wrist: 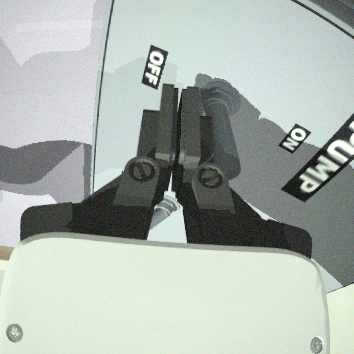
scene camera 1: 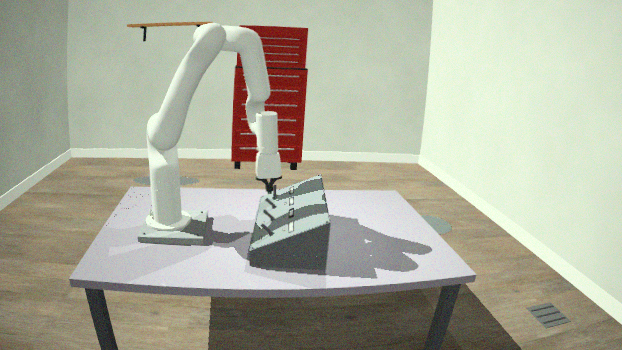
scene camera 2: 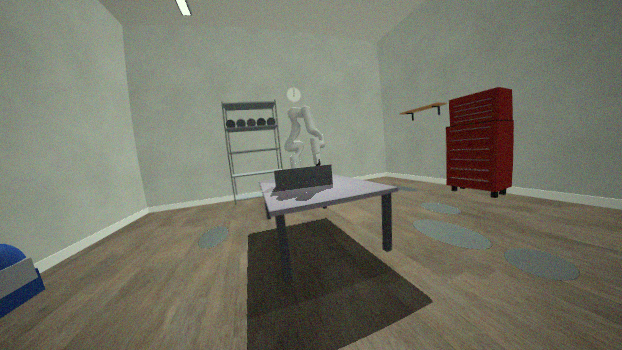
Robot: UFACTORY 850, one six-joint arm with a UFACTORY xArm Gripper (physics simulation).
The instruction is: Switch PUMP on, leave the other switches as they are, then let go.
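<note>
The PUMP lever (wrist: 226, 142) (scene camera 1: 274, 191) is a grey rod on the sloping switch box (scene camera 1: 300, 252) (scene camera 2: 303, 177). It stands more upright than the other levers in scene camera 1. The wrist view shows its OFF label (wrist: 155, 66) at upper left, its ON label (wrist: 295, 138) at right and the PUMP label (wrist: 327, 162) beyond. My gripper (wrist: 176, 106) (scene camera 1: 270, 191) (scene camera 2: 318, 163) is shut and empty, low over the panel on the OFF side of the lever. Its right finger is right beside the rod; contact is hard to tell.
Three other levers (scene camera 1: 270, 203) (scene camera 1: 268, 215) (scene camera 1: 267, 229) lean up and left, nearer scene camera 1. Part of a neighbouring lever (wrist: 164, 210) shows between the finger linkages. The box stands on the table (scene camera 1: 150, 270) (scene camera 2: 350, 192); a red cabinet (scene camera 1: 295, 95) (scene camera 2: 480, 145) stands by the wall.
</note>
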